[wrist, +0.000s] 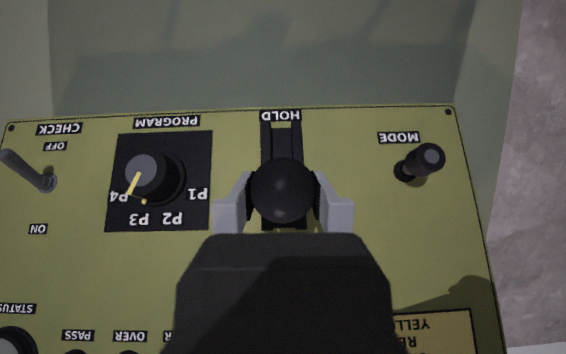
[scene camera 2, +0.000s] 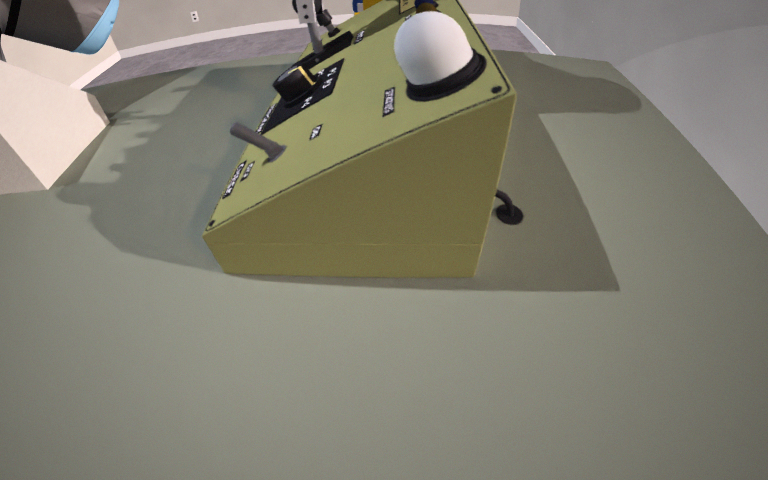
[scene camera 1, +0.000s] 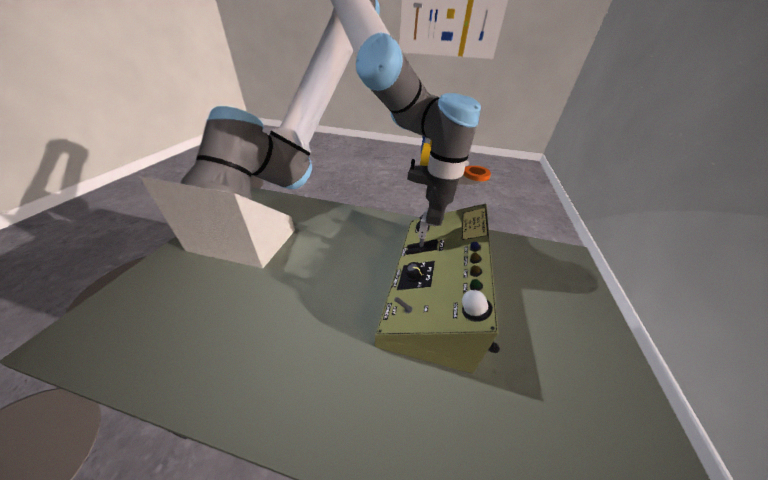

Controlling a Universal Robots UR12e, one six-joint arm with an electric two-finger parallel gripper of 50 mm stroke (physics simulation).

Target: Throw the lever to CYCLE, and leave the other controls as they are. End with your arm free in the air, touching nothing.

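Frame: origin at the arm's base, x left, y down, z back, level; millimetres.
Seen in the pictures: gripper, fingertip midpoint: (wrist: 282,185) (scene camera 2: 312,17) (scene camera 1: 422,233); arm's base, link origin: (scene camera 1: 217,196).
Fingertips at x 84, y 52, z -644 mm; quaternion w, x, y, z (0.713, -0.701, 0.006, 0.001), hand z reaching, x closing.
Offsets run from my fingertips to a thing's top centre. "spot": to the spot under its first point.
The lever's round black knob {dx +0, dy -43, dz +0 mm} (wrist: 283,190) sits between the fingers of my gripper (wrist: 282,185) (scene camera 1: 422,226), which is shut on it. The lever's grey shaft {dx +0, dy -10, dz -1 mm} (scene camera 2: 316,40) rises from its black slot {spot: dx +1, dy +77, dz +24 mm} (wrist: 282,142) (scene camera 1: 429,246), roughly upright from the panel. The HOLD label {spot: dx -1, dy +91, dz +51 mm} (wrist: 280,115) shows at one end of the slot; the lever stands away from that end. The opposite label {spot: dx +4, dy +32, dz -63 mm} (scene camera 1: 441,244) is too small to read in scene camera 1 and is hidden by my gripper in the wrist view. The green control box (scene camera 1: 436,350) (scene camera 2: 362,209) stands on the table.
The PROGRAM knob {dx -120, dy +23, dz +0 mm} (wrist: 142,172) (scene camera 2: 294,83) and CHECK toggle {dx -240, dy +25, dz +9 mm} (wrist: 30,172) (scene camera 2: 257,141) are on one side of the lever, the MODE stick {dx +120, dy +17, dz +2 mm} (wrist: 425,160) on the other. A white dome {spot: dx -267, dy -53, dz -140 mm} (scene camera 1: 474,303) (scene camera 2: 433,48) and several small lamps line the box's far side.
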